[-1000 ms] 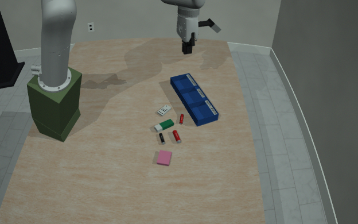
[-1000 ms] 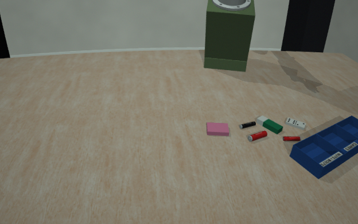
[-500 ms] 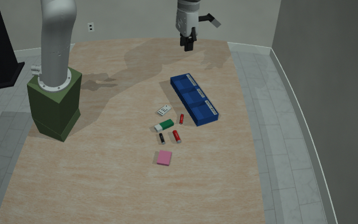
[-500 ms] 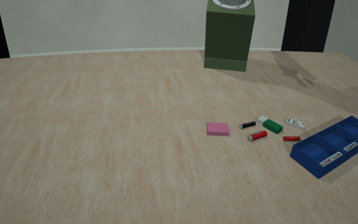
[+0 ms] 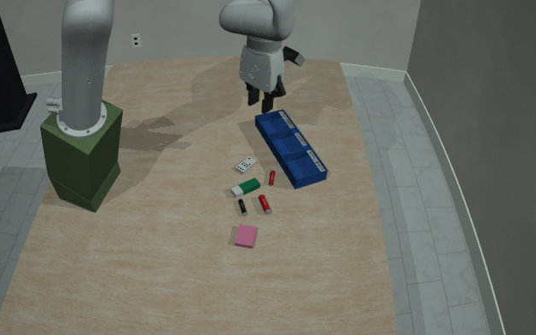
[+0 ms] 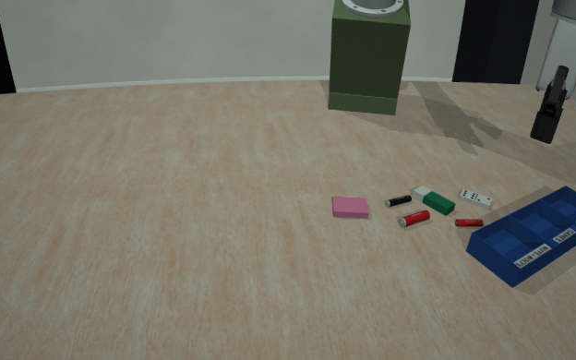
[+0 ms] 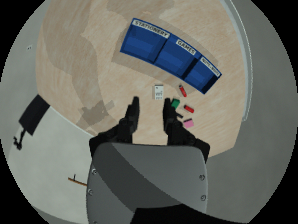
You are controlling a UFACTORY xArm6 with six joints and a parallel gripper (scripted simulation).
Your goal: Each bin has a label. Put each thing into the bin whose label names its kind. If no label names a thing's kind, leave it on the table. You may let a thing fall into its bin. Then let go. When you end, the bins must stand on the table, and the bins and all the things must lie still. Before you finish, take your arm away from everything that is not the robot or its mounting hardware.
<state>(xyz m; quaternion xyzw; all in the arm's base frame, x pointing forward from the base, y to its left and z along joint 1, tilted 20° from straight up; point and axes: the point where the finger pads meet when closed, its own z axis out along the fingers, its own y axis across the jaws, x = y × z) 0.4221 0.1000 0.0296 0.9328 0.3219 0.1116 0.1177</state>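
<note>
My hand is 4 cm past the white domino, 6 cm to the left of it and 15 cm above it. The rest, counted from my hand: blue bin 7 cm ahead, 2 cm to the right, 14 cm below; then green-and-white eraser 6 cm behind, 14 cm to the right, 15 cm below; then thin red battery 1 cm ahead, 11 cm to the right, 15 cm below.
</note>
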